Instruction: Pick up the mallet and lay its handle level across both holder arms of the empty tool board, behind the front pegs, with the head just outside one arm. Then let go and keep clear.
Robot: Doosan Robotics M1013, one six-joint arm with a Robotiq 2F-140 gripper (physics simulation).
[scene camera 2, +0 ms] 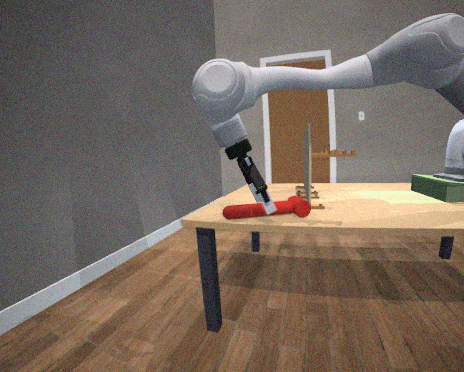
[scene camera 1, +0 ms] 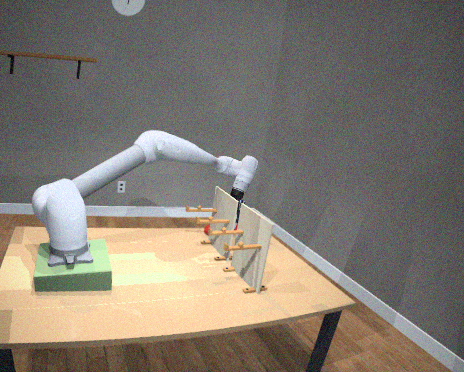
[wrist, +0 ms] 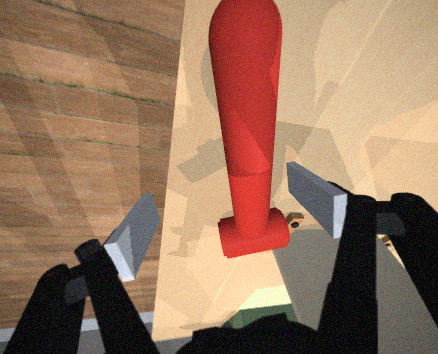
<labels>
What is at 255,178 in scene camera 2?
The gripper.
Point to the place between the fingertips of the gripper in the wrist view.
221,191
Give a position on a red mallet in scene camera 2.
294,204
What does the gripper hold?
Nothing.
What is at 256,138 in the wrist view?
A red mallet.
</labels>
